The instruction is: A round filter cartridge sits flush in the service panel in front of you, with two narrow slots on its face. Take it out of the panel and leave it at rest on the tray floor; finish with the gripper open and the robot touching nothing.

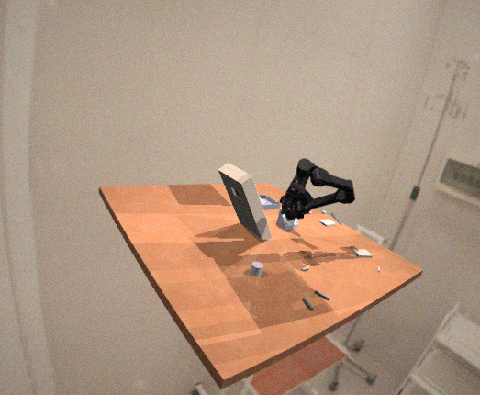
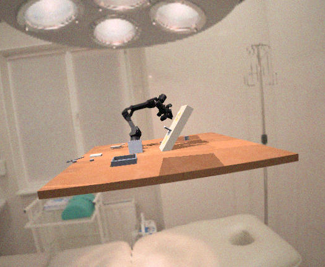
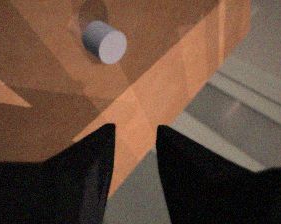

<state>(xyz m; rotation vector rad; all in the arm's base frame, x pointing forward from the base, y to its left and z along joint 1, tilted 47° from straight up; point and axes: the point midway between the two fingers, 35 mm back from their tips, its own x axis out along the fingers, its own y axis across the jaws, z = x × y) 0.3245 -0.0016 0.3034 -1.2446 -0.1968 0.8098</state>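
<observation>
Now: gripper tip 25 cm to the left of the round filter cartridge and 1 cm below it. From my gripper tip the other things lie so: service panel (5 cm behind, 25 cm to the right, 7 cm below); then tray (45 cm behind, 51 cm to the right, 21 cm below).
</observation>
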